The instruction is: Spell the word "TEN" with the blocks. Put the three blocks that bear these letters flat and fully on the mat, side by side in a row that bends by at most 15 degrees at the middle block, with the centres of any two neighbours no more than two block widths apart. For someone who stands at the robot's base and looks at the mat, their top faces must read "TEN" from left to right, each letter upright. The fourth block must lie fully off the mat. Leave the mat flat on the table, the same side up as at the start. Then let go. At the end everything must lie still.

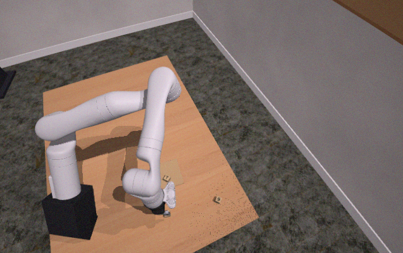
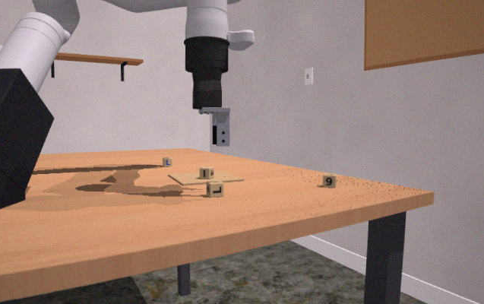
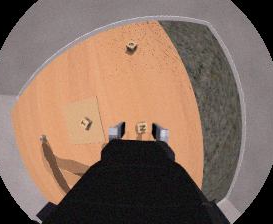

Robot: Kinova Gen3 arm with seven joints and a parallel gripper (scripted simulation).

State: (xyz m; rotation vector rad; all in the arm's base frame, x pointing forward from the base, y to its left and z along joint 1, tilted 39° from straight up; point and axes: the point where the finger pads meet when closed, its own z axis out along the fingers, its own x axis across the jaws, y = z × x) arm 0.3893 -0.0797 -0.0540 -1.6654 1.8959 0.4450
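The mat is 18 cm to the left of my hand and 10 cm below it.
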